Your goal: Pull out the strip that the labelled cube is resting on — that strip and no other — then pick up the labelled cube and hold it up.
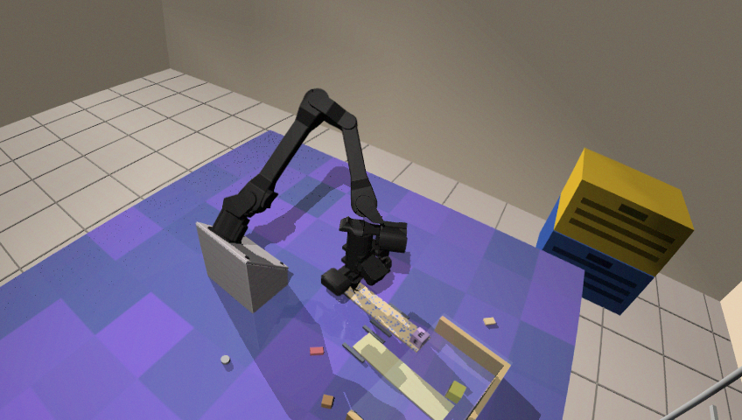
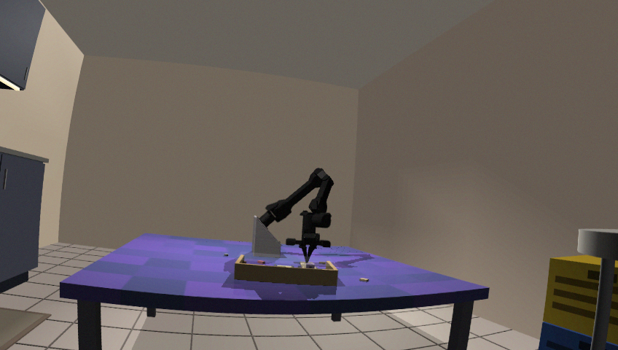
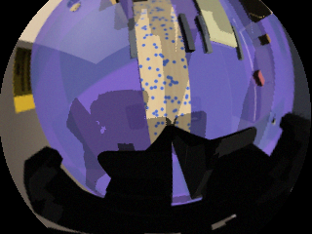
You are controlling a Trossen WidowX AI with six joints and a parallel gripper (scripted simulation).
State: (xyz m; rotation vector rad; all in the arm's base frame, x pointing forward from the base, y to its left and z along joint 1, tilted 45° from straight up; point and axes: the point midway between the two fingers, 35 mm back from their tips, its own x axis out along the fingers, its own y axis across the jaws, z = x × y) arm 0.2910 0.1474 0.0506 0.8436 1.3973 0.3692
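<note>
Now: gripper tip 200 mm to the left of the red block and 10 mm short of it. Round my gripper tip: grey disc (330 mm to the right, 140 mm behind); brown block (290 mm to the right, 90 mm ahead).
</note>
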